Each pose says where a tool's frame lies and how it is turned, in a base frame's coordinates. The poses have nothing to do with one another.
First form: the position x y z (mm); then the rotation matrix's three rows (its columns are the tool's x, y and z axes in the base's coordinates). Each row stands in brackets.
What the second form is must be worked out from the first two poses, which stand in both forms.
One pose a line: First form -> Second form
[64, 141, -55], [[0.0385, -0.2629, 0.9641], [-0.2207, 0.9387, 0.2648], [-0.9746, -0.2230, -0.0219]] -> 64, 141, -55, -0.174, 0.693, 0.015, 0.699
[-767, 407, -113], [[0.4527, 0.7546, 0.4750], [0.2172, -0.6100, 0.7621], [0.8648, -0.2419, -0.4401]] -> -767, 407, -113, -0.791, -0.307, -0.423, 0.317
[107, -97, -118], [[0.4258, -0.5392, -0.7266], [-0.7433, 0.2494, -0.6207], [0.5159, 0.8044, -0.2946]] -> 107, -97, -118, 0.606, -0.529, -0.087, 0.587
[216, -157, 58], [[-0.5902, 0.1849, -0.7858], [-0.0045, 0.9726, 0.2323], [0.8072, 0.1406, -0.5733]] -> 216, -157, 58, -0.051, -0.885, -0.105, 0.450
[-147, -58, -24], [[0.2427, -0.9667, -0.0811], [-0.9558, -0.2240, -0.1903], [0.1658, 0.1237, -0.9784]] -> -147, -58, -24, 0.782, -0.615, 0.027, 0.100
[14, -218, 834], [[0.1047, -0.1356, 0.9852], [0.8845, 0.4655, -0.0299], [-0.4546, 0.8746, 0.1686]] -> 14, -218, 834, 0.343, 0.546, 0.387, 0.659
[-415, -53, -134], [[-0.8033, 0.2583, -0.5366], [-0.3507, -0.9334, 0.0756], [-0.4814, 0.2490, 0.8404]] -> -415, -53, -134, 0.269, -0.086, -0.946, 0.161
